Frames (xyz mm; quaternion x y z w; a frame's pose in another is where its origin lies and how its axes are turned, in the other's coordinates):
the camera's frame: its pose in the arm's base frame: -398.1 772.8 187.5 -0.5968 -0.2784 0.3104 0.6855
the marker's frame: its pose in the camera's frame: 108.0 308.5 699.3 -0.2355 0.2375 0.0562 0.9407
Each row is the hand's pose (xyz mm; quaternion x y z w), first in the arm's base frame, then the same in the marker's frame.
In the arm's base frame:
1: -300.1 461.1 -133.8 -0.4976 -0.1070 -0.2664 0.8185
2: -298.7 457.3 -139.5 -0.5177 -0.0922 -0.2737 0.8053
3: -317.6 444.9 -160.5 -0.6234 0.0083 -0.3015 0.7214
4: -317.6 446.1 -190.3 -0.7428 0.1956 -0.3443 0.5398
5: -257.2 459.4 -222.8 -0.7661 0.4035 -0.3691 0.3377
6: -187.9 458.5 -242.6 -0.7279 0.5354 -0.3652 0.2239
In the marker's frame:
1: 231.4 459.8 -922.2 0.3395 0.3320 -0.2661 0.8388
2: 231.6 466.5 -923.9 0.3185 0.3468 -0.2537 0.8449
3: 210.5 488.8 -920.4 0.2004 0.4263 -0.1624 0.8670
4: 212.3 516.2 -908.7 0.0040 0.5542 0.0050 0.8323
5: 274.9 547.2 -906.9 -0.1508 0.6642 0.1882 0.7076
6: 340.0 572.1 -925.1 -0.2053 0.7135 0.3063 0.5958

